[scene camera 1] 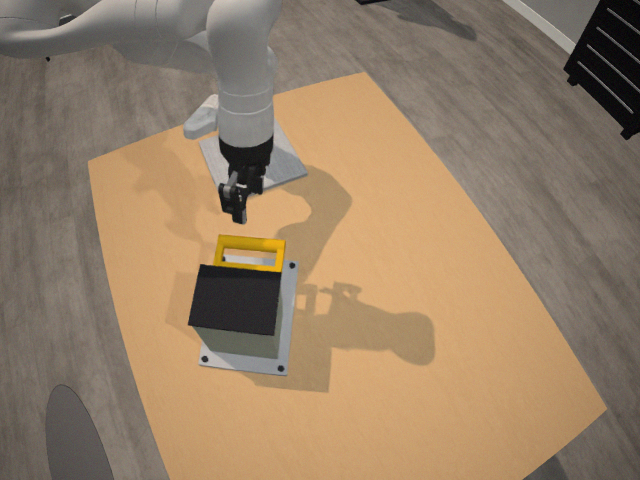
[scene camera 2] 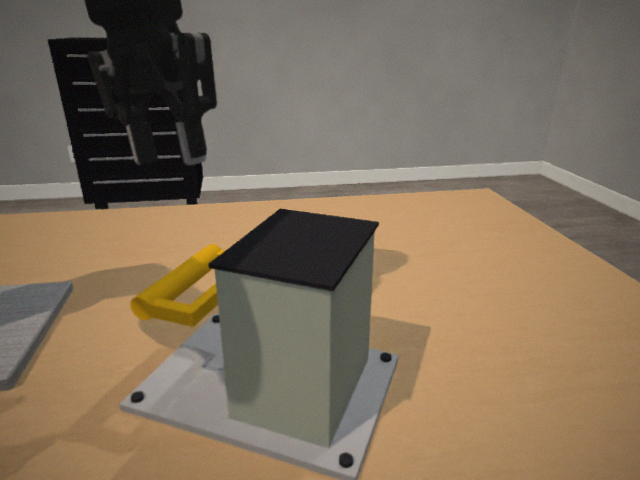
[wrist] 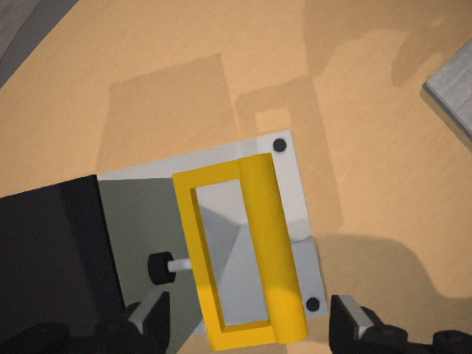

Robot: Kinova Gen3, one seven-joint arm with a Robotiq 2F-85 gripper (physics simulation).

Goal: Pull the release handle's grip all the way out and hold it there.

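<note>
I can see my gripper (scene camera 2: pixel 170 163), and then again my gripper (scene camera 1: pixel 248 206). The wrist view also gives me my gripper (wrist: pixel 249 317). There is a light grey plate (scene camera 2: pixel 188 390) as well, and I find the same light grey plate (scene camera 1: pixel 208 358) again. In the wrist view, too, I see the light grey plate (wrist: pixel 280 144).
</note>
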